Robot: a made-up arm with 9 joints. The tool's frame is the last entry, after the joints.
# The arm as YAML. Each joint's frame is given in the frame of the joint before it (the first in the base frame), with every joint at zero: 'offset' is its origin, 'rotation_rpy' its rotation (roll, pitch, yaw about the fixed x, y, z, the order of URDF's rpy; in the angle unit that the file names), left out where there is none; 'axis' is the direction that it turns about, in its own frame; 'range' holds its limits. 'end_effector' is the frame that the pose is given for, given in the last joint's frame.
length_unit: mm
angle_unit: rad
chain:
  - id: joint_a
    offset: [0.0, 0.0, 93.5]
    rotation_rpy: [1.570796, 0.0, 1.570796]
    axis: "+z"
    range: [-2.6, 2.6]
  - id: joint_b
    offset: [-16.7, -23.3, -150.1]
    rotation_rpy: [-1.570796, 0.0, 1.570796]
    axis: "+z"
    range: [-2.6, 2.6]
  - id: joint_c
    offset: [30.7, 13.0, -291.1]
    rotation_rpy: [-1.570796, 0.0, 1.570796]
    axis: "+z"
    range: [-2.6, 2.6]
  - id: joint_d
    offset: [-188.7, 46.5, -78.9]
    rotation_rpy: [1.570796, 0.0, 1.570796]
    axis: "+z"
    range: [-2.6, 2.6]
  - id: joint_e
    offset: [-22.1, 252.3, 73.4]
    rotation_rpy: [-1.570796, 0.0, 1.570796]
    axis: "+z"
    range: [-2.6, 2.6]
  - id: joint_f
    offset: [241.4, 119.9, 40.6]
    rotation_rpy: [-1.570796, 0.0, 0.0]
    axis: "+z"
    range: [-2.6, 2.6]
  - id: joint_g
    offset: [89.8, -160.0, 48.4]
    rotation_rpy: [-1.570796, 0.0, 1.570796]
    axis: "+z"
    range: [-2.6, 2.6]
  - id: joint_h
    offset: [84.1, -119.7, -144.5]
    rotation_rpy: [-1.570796, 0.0, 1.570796]
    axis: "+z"
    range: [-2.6, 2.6]
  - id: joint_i
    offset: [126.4, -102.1, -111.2]
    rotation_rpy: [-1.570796, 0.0, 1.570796]
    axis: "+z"
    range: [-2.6, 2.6]
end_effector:
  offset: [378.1, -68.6, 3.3]
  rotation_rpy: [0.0, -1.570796, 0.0]
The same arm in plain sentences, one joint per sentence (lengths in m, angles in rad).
The arm has nine revolute joints in a row. What follows holds with every joint at zero, and every direction is one of the base frame's. Joint 1 is mounted 0.0935 m along +z from the base frame's origin and turns about +x, from -2.6 to 2.6 rad. Joint 2 is mounted 0.1501 m along -x and 0.0167 m along -y and 0.0233 m along -z from joint 1 and turns about -y, from -2.6 to 2.6 rad. Joint 3 is mounted 0.013 m along -x and 0.2911 m along +y and 0.0307 m along +z from joint 2 and turns about -z, from -2.6 to 2.6 rad. Joint 4 is mounted 0.1887 m along +x and 0.0465 m along +y and 0.0789 m along +z from joint 3 and turns about -x, from -2.6 to 2.6 rad. Joint 5 is mounted 0.0734 m along -x and 0.0221 m along -y and 0.2523 m along -z from joint 4 and turns about -y, from -2.6 to 2.6 rad. Joint 6 is mounted 0.1199 m along +x and 0.0406 m along -y and 0.2414 m along -z from joint 5 and turns about +x, from -2.6 to 2.6 rad. Joint 7 is mounted 0.0484 m along +x and 0.16 m along -y and 0.0898 m along -z from joint 6 and turns about +z, from -2.6 to 2.6 rad. Joint 8 is mounted 0.1197 m along +x and 0.0841 m along +y and 0.1445 m along -z from joint 7 and turns about -y, from -2.6 to 2.6 rad. Joint 9 is mounted 0.1264 m along -x and 0.1112 m along +y and 0.1021 m along +z from joint 8 and turns about +x, from -2.6 to 2.6 rad. The tool frame, which is the frame that the pose is given for, is mounted 0.0033 m along +x and 0.0686 m along -y and 0.3781 m along -z from joint 9; its axes are the base frame's turned by roll 0, pitch 0 and yaw 0 rad (as in URDF: about the fixed x, then y, then z).
